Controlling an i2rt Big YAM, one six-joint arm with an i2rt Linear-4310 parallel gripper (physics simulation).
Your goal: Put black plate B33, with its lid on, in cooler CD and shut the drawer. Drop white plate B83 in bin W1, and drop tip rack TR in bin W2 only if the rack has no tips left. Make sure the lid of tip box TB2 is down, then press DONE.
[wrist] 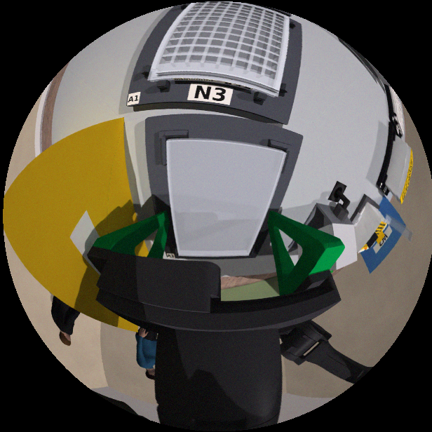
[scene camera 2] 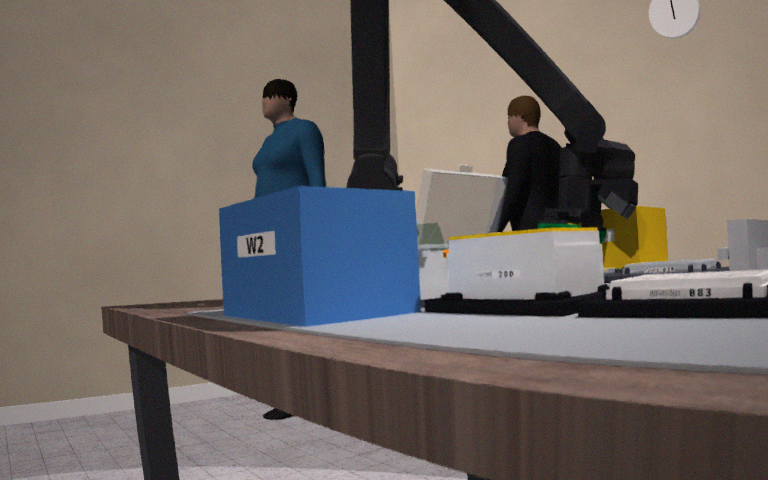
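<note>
My gripper (scene camera 2: 572, 225) (wrist: 218, 216) is open and empty; in the wrist view its green fingers stand on either side of a pale lidded plate (wrist: 225, 185) on a dark nest, whose label does not show. White plate B83 (scene camera 2: 702, 287) sits on a black nest at the right in the scene view. The blue bin W2 (scene camera 2: 359, 257) (wrist: 374, 261) stands at the left there; a yellow bin (scene camera 2: 648, 237) (wrist: 65, 185) is beside the gripper. A white rack marked 200 (scene camera 2: 526, 263) has a yellow top; its tips cannot be made out. A raised pale lid (scene camera 2: 461, 198) stands behind it.
A white gridded plate (wrist: 227, 45) sits on nest N3 (wrist: 172, 95), beyond the lidded plate. A grey block with a white side (wrist: 345, 245) and a small black fixture (wrist: 339, 192) stand right of the gripper in the wrist view. Two people stand behind the table.
</note>
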